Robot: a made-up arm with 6 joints.
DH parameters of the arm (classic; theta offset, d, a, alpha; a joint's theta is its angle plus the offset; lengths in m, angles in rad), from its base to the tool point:
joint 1: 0 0.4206 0 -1.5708
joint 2: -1.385 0 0.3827 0
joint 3: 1.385 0 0.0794 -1.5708
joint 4: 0 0.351 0 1.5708
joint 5: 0 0 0.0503 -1.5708
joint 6: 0 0.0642 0 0
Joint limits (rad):
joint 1: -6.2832..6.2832
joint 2: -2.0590..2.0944
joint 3: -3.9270..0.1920
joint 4: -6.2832..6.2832
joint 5: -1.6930..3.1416
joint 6: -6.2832..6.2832
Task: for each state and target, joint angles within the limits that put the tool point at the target. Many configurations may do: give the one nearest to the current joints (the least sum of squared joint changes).
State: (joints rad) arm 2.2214 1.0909 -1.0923 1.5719 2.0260 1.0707
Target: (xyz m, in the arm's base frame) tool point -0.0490 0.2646 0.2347
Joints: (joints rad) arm 1.4562 0.9096 -0.5094 1.3811 2.0647 1.0707
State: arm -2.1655 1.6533 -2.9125 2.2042 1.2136 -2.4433
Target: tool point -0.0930 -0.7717 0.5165
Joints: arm -1.7456 1.5434 -3.2275 2.1966 1.3657 -2.4433
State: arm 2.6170 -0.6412 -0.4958 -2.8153 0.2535 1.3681
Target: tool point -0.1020 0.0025 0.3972
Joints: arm 2.9711 -0.2781 0.0629 -2.7154 0.2088 1.3681
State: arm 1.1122 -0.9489 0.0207 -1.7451 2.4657 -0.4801
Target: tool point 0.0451 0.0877 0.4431
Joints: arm 1.8879 -0.6375 0.1920 -1.5021 1.7053 -0.4801
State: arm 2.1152 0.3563 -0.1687 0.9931 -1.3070 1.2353
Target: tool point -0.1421 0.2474 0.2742
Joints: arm 2.3085 0.8257 -0.3231 0.8974 -1.1884 1.2353
